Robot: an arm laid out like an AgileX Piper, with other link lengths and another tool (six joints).
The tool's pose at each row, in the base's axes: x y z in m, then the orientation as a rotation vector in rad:
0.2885 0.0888 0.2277 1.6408 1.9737 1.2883
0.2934 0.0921 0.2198 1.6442 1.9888 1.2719
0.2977 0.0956 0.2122 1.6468 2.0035 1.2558
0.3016 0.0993 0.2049 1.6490 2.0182 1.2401
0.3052 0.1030 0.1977 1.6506 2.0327 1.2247
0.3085 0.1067 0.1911 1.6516 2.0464 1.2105
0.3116 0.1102 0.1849 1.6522 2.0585 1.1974
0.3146 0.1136 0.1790 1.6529 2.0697 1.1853
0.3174 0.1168 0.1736 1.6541 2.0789 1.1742
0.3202 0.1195 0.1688 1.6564 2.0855 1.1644
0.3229 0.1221 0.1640 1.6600 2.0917 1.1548
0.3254 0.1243 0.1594 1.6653 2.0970 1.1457
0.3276 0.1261 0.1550 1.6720 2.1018 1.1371
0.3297 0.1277 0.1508 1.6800 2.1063 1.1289
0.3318 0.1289 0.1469 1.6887 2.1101 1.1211
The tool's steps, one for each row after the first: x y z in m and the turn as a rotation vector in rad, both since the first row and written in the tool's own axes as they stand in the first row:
-0.0012 -0.0029 0.0094 0.0153 -0.0029 -0.0038
-0.0019 -0.0060 0.0182 0.0299 -0.0057 -0.0079
-0.0022 -0.0091 0.0267 0.0444 -0.0082 -0.0121
-0.0023 -0.0124 0.0350 0.0584 -0.0105 -0.0165
-0.0022 -0.0154 0.0427 0.0715 -0.0124 -0.0209
-0.0021 -0.0182 0.0499 0.0831 -0.0143 -0.0251
-0.0019 -0.0208 0.0568 0.0939 -0.0160 -0.0288
-0.0017 -0.0232 0.0633 0.1034 -0.0181 -0.0317
-0.0017 -0.0251 0.0692 0.1112 -0.0207 -0.0332
-0.0018 -0.0271 0.0749 0.1192 -0.0232 -0.0337
-0.0022 -0.0290 0.0803 0.1271 -0.0258 -0.0327
-0.0027 -0.0310 0.0851 0.1351 -0.0282 -0.0306
-0.0033 -0.0328 0.0896 0.1433 -0.0304 -0.0274
-0.0041 -0.0345 0.0938 0.1512 -0.0326 -0.0236

